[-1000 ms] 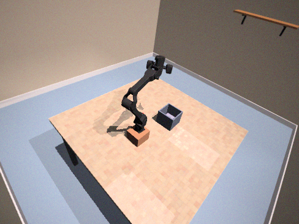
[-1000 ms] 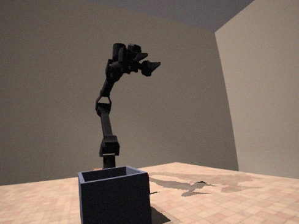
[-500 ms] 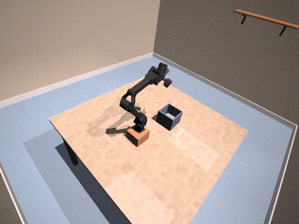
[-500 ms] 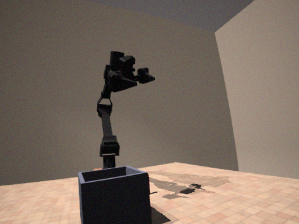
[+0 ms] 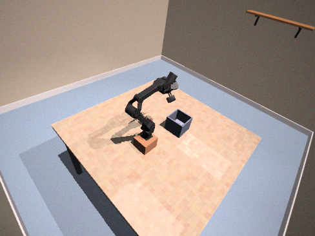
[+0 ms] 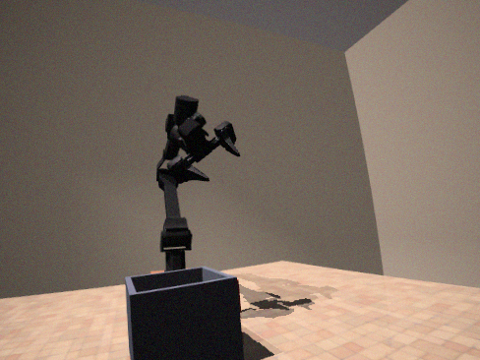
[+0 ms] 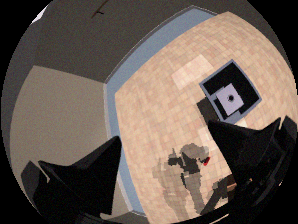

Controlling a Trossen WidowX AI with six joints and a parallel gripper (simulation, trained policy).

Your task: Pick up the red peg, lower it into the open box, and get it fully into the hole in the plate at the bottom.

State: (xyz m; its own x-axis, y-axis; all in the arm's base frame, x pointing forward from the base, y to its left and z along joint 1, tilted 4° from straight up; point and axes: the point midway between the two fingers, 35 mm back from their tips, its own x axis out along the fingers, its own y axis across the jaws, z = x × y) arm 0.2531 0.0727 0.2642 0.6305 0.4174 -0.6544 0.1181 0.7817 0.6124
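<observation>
Now: gripper tip 11 cm past the red peg, 4 cm to the right of it and 31 cm above it. Round my gripper tip: pale plate: 7 cm ahead, 12 cm to the right, 30 cm below.
</observation>
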